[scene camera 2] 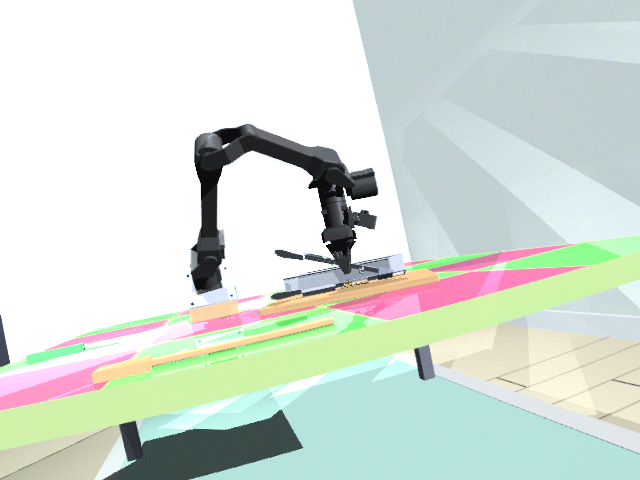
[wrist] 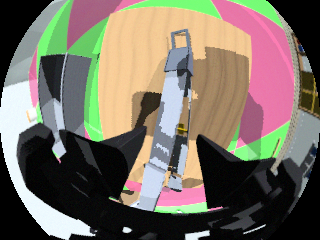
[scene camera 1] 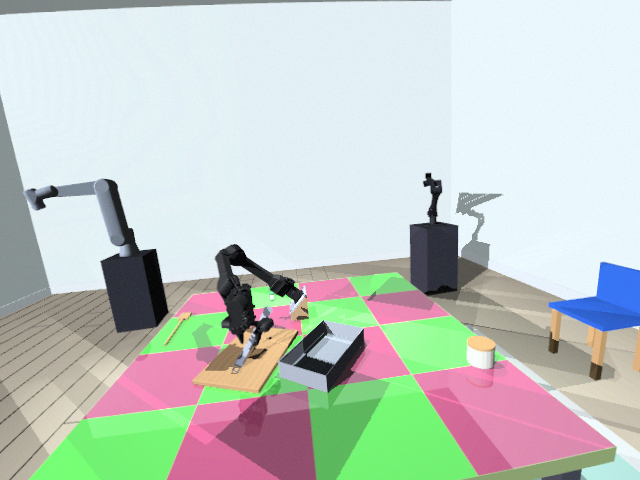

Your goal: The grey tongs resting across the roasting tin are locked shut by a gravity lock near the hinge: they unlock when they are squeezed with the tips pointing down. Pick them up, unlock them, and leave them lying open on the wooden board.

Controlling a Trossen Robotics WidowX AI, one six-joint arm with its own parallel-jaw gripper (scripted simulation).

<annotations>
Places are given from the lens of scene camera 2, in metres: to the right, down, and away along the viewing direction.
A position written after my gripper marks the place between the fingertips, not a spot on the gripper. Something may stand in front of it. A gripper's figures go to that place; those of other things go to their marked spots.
my gripper (scene camera 2: 348,273): 0.06, 0.07, 1.00
wooden board (scene camera 2: 420,277): 0.19, 0.07, 0.87
roasting tin (scene camera 2: 317,278): -0.01, 0.10, 1.22
The marked spots on the wooden board and the roasting tin are 0.40 m apart.
</annotations>
